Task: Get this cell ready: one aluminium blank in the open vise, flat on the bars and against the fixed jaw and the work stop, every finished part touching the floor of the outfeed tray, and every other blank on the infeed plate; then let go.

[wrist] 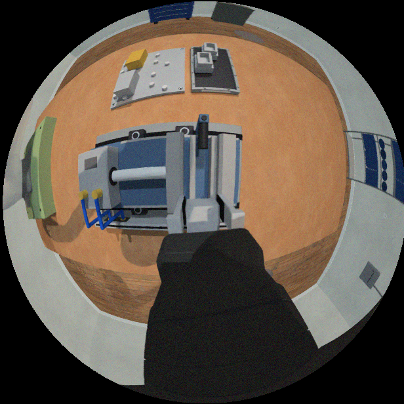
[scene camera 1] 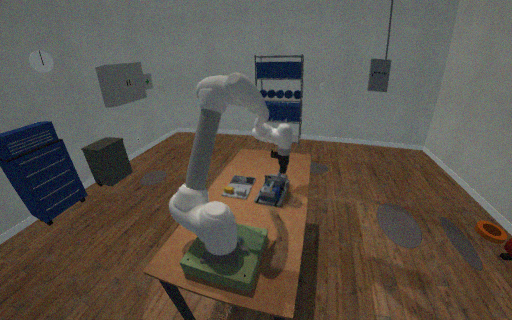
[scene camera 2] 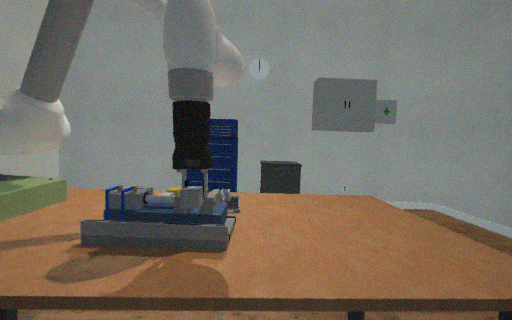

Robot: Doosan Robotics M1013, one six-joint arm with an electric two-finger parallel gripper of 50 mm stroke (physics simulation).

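Frame: origin at the arm's base, x down, y left, z ahead, level; millimetres.
Seen in the pictures: gripper, between the fingertips: (scene camera 1: 279, 177) (scene camera 2: 195, 195); arm's base, origin of its link: (scene camera 1: 222, 250).
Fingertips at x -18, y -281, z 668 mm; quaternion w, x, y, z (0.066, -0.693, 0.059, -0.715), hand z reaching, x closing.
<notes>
Pixels of each thing's top centre, then the offset from my fingertips to it.
- open vise, centre of its top: (scene camera 2: 170, 190) (scene camera 1: 272, 181) dy +48, dx -3, dz -59 mm
- yellow block, centre of its top: (scene camera 1: 228, 187) dy +375, dx +53, dz -74 mm
My gripper (scene camera 1: 283, 173) (scene camera 2: 195, 181) (wrist: 201, 203) points down at the vise and is shut on an aluminium blank (wrist: 202, 210). The blank is at the lower end of the jaw gap in the wrist view; whether it touches the bars is hidden. The open vise (scene camera 1: 272, 190) (scene camera 2: 165, 215) has a moving jaw (wrist: 175, 172), a fixed jaw (wrist: 227, 162) and a dark work stop (wrist: 202, 134) at the gap's far end, apart from the blank. A grey blank (wrist: 126, 83) lies on the infeed plate (wrist: 172, 75). Two hollow finished parts (wrist: 204, 61) (wrist: 210, 48) are in the outfeed tray (wrist: 215, 91); their floor contact is unclear.
A yellow block (scene camera 1: 228, 190) (wrist: 136, 59) is on the infeed plate beside the grey blank. Small pegs stand on that plate. Blue handles (scene camera 2: 122, 205) (wrist: 100, 210) stand out at the vise's rear block. The green robot base (scene camera 1: 225, 260) (wrist: 44, 170) is at the table's end.
</notes>
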